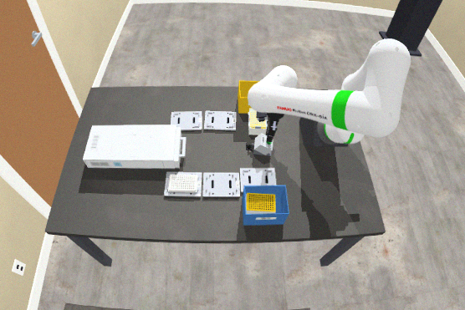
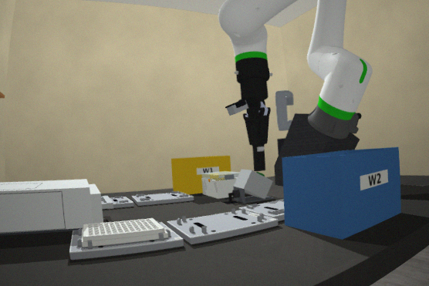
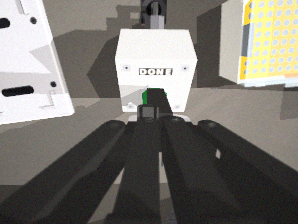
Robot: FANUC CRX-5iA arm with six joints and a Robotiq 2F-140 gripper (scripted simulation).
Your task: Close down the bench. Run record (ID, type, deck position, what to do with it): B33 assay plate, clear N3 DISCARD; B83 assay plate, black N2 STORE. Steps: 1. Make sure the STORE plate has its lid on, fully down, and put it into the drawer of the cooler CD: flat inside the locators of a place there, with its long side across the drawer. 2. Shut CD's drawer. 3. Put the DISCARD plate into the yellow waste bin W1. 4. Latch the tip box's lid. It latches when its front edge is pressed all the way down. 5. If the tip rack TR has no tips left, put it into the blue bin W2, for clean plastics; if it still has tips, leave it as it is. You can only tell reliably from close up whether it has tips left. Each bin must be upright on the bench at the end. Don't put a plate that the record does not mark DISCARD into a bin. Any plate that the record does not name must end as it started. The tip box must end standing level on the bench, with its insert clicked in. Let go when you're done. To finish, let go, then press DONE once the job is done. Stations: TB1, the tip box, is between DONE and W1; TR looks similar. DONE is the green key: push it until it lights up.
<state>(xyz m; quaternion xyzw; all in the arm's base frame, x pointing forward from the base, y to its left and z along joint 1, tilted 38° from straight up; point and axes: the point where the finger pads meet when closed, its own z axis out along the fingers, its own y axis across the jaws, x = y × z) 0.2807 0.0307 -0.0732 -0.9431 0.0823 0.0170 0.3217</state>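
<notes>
Now: the DONE key block 2 cm ahead of my hand and 6 cm below it. Round my hand: clear tip box lid: 4 cm ahead, 15 cm to the right, 5 cm below; then yellow tip box insert: 4 cm ahead, 15 cm to the right, 6 cm below; then tip box TB1: 4 cm ahead, 15 cm to the right, 7 cm below.
</notes>
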